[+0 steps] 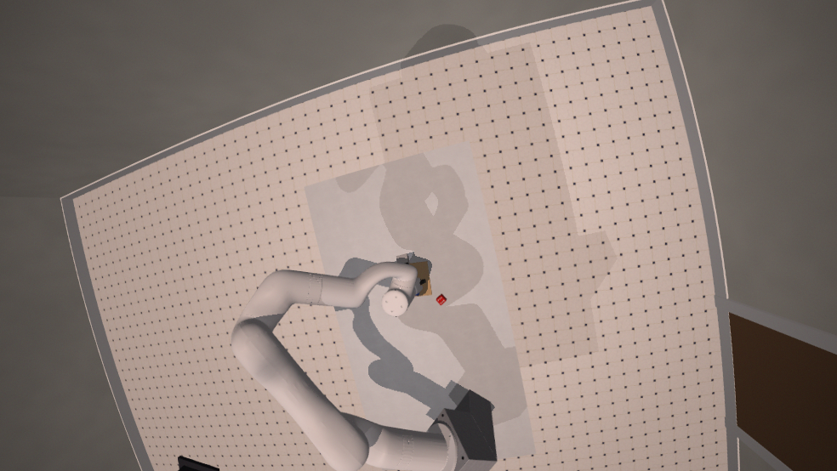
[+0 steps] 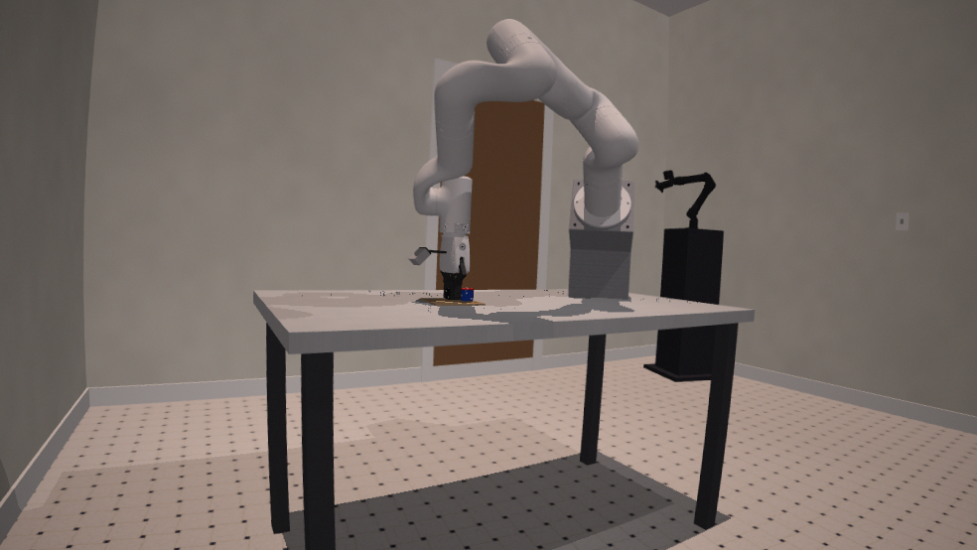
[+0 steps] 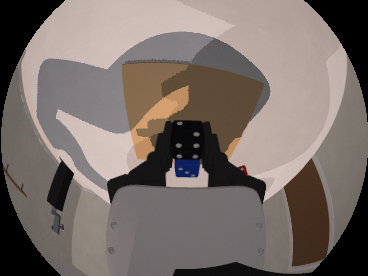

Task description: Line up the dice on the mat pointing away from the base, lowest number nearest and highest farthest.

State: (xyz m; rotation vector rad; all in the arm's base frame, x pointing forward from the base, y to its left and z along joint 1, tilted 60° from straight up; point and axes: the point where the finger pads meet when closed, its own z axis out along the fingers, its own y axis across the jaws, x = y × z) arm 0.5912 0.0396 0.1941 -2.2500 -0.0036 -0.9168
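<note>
Right now my hand is 10 mm above the black die. From my hand the other things lie so: blue die 40 mm behind, 10 mm to the right, 10 mm below; then tan mat 30 mm below; then red die 120 mm to the right, 70 mm behind, 20 mm below.
</note>
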